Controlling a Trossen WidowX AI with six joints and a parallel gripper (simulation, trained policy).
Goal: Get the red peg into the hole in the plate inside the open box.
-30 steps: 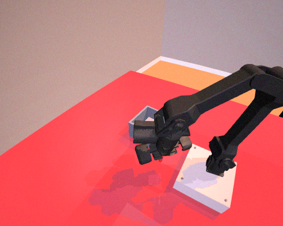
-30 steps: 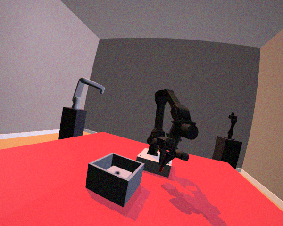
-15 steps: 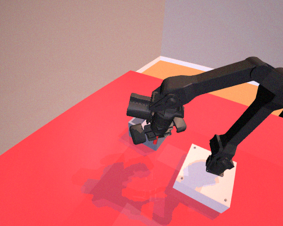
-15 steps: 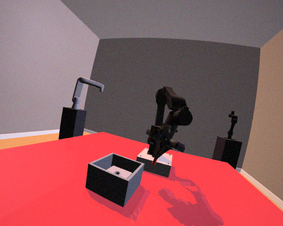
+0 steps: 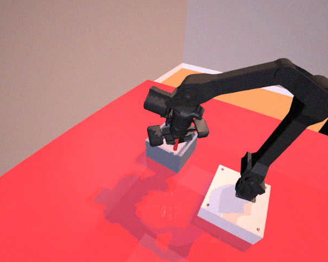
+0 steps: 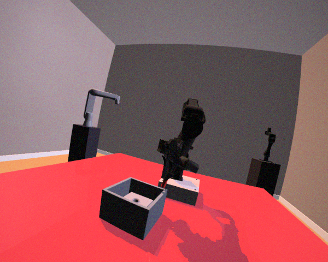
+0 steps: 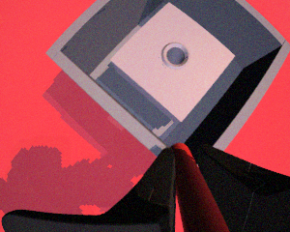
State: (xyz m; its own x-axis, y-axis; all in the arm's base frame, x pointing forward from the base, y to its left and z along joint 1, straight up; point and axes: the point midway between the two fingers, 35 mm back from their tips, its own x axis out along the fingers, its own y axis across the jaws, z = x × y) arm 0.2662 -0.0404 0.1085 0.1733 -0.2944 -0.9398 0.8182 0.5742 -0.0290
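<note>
The red peg lies 1 cm to the left of my gripper tip, 1 cm behind it and 1 cm above it. Also, from my gripper tip: pale plate (10 cm below, 7 cm to the right, 3 cm ahead); grey box (12 cm below, 7 cm to the right, 3 cm ahead).
</note>
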